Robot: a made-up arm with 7 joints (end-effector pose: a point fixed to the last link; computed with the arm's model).
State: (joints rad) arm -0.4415 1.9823 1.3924 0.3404 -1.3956 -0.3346 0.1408
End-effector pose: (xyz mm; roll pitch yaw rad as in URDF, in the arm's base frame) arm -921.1 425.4 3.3 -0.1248 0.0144 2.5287
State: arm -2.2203 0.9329 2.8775 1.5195 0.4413 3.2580 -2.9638
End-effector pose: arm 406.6 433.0 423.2 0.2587 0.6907 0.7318
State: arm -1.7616 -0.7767 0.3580 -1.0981 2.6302 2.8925 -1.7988
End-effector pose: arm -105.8 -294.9 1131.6 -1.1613 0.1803 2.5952
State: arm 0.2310 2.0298 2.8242 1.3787 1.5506 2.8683 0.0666
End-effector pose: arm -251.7 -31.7 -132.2 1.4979 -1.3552 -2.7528
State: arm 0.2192 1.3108 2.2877 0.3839 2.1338 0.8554 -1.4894
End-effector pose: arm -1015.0 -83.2 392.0 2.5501 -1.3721 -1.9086
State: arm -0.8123 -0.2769 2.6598 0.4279 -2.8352 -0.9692 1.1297
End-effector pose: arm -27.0 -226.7 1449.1 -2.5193 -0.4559 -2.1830
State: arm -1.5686 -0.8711 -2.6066 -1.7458 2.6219 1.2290 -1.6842
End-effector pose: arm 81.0 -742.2 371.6 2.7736 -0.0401 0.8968
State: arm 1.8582 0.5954 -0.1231 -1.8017 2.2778 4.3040 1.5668
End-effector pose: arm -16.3 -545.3 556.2 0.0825 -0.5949 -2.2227
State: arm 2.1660 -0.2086 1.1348 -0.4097 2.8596 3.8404 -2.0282
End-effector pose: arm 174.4 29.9 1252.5 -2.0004 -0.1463 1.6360
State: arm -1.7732 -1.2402 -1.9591 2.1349 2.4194 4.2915 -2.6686
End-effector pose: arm -565.8 -192.9 441.5 1.6035 -0.7378 1.0933
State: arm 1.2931 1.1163 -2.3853 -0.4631 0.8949 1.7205 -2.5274
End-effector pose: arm -339.2 -737.4 854.6 0.5214 -0.7379 -0.0326
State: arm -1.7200 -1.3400 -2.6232 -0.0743 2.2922 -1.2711 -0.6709
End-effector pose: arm -425.5 -938.1 501.9 -2.5906 1.0382 -0.9542
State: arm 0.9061 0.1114 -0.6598 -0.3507 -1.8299 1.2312 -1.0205
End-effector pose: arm -297.6 -16.2 1343.2 0.2368 -0.6160 0.5214
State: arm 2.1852 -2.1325 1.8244 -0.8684 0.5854 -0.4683 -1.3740
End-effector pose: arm -90.6 859.2 -184.9 -0.8627 -0.8442 0.8907
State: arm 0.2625 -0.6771 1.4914 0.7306 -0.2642 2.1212 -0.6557
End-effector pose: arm 573.4 240.8 1089.2 -0.2046 -0.5533 -2.1273
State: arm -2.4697 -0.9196 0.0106 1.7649 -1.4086 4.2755 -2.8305
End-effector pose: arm -645.9 -314.9 387.9 -0.3605 0.4397 -0.9275
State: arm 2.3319 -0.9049 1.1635 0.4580 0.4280 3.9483 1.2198
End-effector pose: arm -594.7 403.9 784.3 2.5681 1.3790 2.9650
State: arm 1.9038 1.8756 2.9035 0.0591 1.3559 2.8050 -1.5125
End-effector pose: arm 285.0 -721.7 31.2 0.9956 -1.0448 -0.2470
